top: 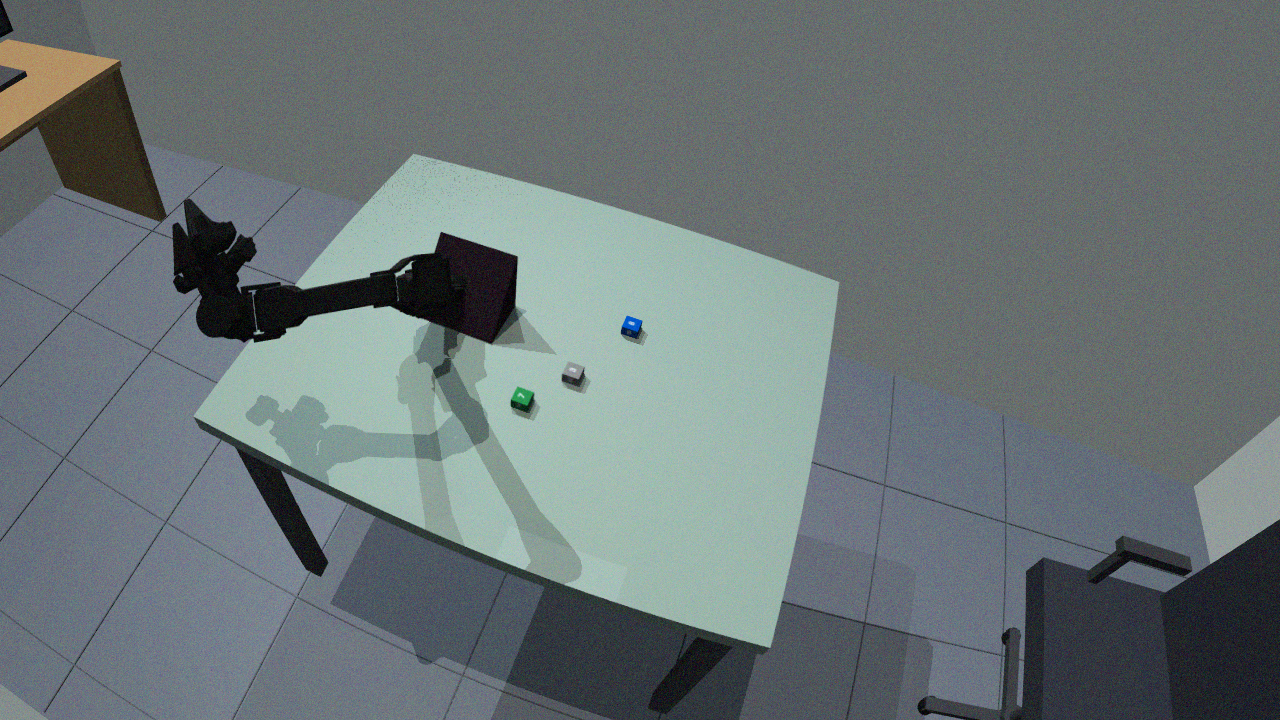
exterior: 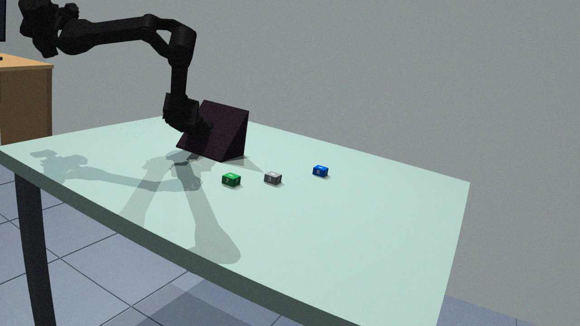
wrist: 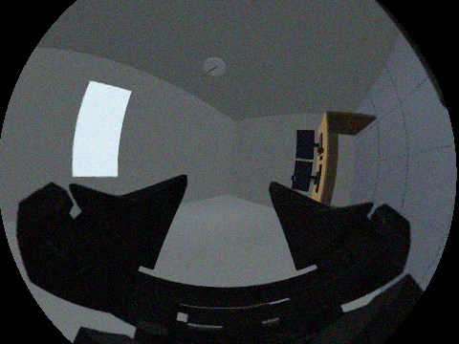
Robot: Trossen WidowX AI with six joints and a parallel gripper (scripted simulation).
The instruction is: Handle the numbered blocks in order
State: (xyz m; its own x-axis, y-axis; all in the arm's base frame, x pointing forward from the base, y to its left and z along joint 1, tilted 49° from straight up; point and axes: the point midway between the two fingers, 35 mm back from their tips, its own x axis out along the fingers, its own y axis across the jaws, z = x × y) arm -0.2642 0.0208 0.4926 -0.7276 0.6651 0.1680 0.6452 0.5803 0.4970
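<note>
Right now the grey block is 570 mm ahead of my gripper tip, 300 mm to the left of it and 410 mm below it. From my gripper tip the other things lie so: green block (510 mm ahead, 210 mm to the left, 410 mm below); then blue block (630 mm ahead, 460 mm to the left, 410 mm below).
</note>
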